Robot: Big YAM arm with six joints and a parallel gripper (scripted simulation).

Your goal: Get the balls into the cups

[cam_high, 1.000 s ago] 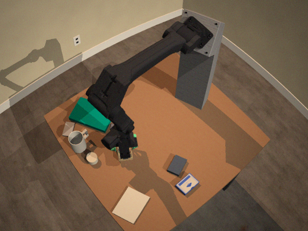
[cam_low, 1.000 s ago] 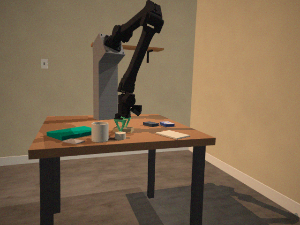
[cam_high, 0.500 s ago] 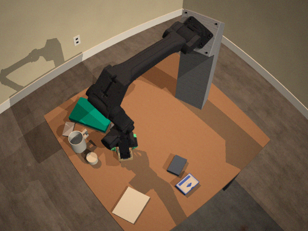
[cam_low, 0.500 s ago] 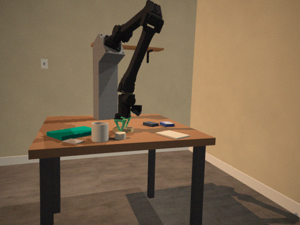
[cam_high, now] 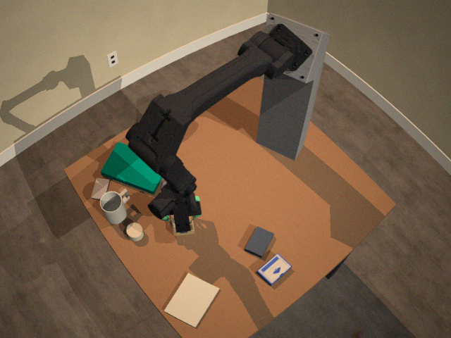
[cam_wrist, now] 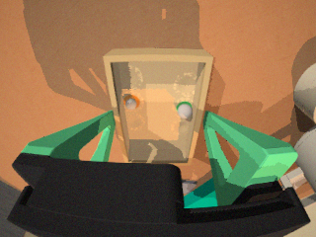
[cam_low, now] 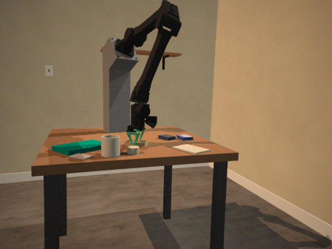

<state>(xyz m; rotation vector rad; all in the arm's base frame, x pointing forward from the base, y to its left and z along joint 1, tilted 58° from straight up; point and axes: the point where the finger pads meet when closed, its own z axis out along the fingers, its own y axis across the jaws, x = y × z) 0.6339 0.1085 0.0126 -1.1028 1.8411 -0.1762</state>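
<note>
My hand is 10 mm above the wooden puzzle. Round my hand: dark box (200 mm behind, 170 mm to the left, 10 mm below); grey mug (210 mm ahead, 100 mm to the right, 20 mm above); grey cube (140 mm to the right, 10 mm below, 10 mm ahead).
</note>
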